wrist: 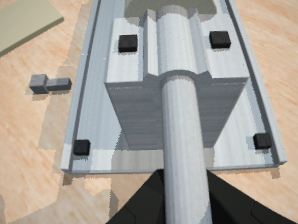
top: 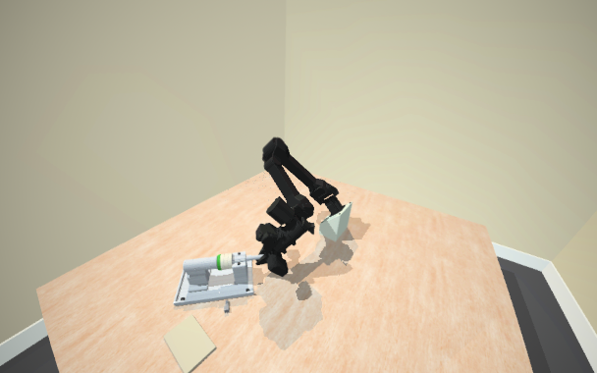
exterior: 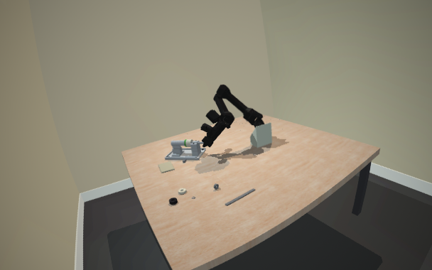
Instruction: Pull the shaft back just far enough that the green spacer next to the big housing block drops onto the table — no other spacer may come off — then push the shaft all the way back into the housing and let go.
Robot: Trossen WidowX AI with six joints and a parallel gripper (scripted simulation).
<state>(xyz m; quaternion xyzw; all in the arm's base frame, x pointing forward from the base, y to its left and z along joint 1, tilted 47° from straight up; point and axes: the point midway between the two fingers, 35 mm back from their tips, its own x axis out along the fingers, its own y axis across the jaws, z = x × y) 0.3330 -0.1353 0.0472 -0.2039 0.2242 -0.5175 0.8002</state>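
Now: the grey shaft 30 mm ahead of my gripper tip, 30 mm to the right of it and 20 mm above it. Also, from my gripper tip: tan square plate (260 mm ahead, 20 mm to the right, 50 mm below); cream spacer (60 mm ahead, 70 mm to the right, 20 mm above); green spacer (70 mm ahead, 80 mm to the right, 20 mm above).
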